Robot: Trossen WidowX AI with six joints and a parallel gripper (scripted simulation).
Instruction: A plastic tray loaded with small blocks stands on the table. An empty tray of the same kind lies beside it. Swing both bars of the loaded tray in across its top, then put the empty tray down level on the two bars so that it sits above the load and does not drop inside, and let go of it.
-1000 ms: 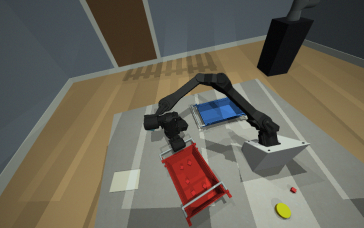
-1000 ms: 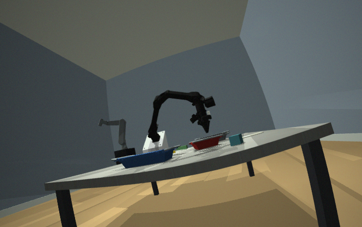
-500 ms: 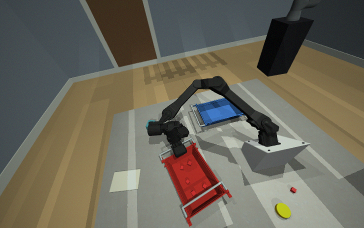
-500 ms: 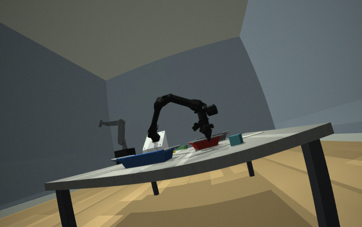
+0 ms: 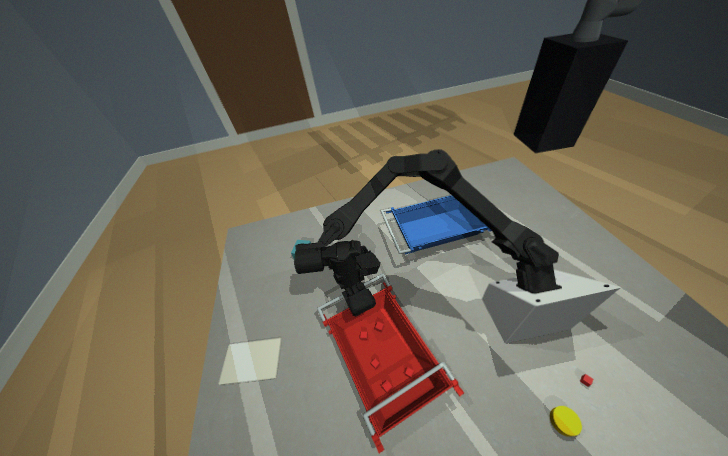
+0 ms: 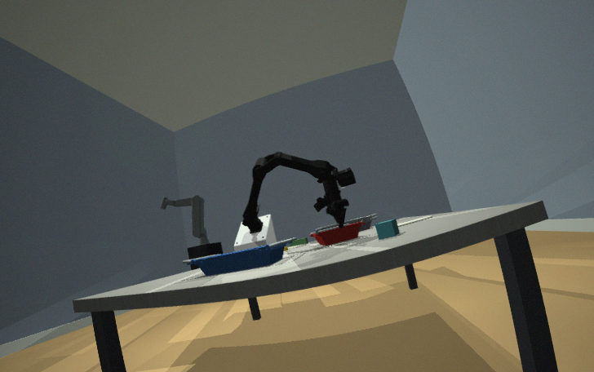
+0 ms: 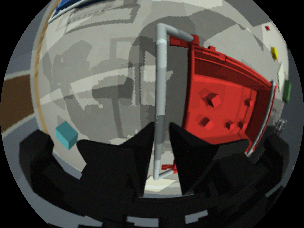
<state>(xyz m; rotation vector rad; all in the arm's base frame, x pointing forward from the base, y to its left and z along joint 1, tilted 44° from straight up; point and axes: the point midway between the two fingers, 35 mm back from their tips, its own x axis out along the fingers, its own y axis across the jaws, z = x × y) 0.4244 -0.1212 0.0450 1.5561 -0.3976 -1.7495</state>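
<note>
The blue tray is 32 cm behind my gripper tip, 23 cm to the right of it and 1 cm below it. Also, from my gripper tip: yellow disc 40 cm behind, 35 cm to the left, 5 cm below; then green block 68 cm to the left, 40 cm behind, 4 cm below; then teal cube 23 cm to the right, 16 cm ahead, 4 cm below.
</note>
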